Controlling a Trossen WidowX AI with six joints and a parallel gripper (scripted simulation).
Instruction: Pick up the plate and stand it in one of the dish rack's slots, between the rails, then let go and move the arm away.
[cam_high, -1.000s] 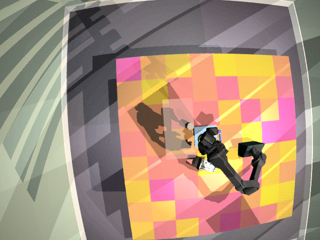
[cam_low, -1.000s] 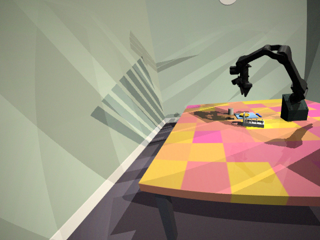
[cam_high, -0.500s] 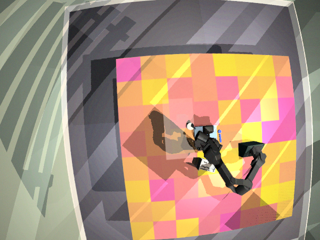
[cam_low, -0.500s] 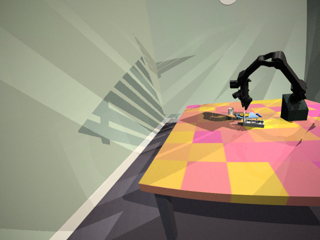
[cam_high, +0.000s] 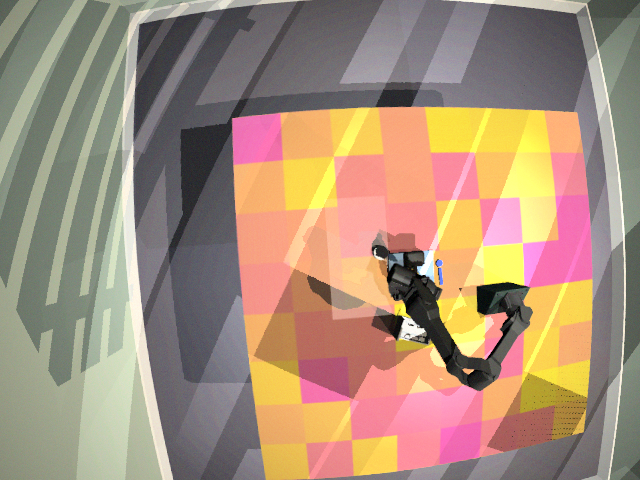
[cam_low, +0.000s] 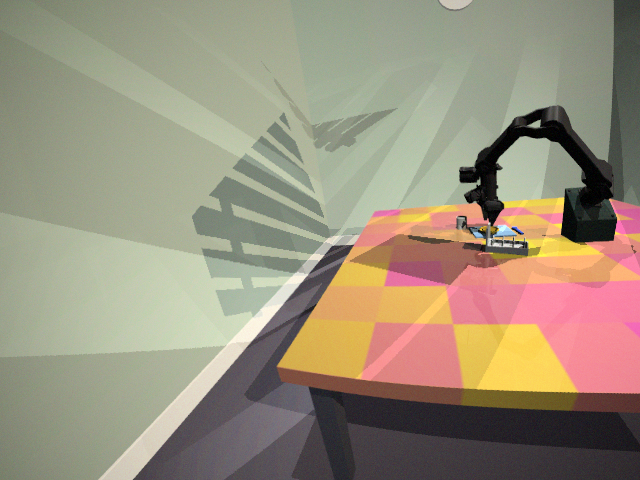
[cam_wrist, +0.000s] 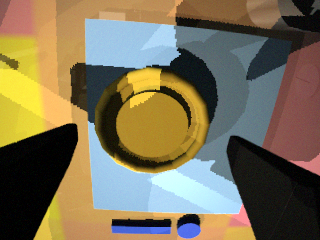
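The yellow plate is 30 mm below my gripper tip. From my gripper tip the other things lie so: blue utensil: 110 mm behind, 40 mm below, 30 mm to the right; cup: 90 mm ahead, 80 mm to the right, 20 mm below; dish rack: 170 mm to the left, 40 mm behind, 20 mm below.
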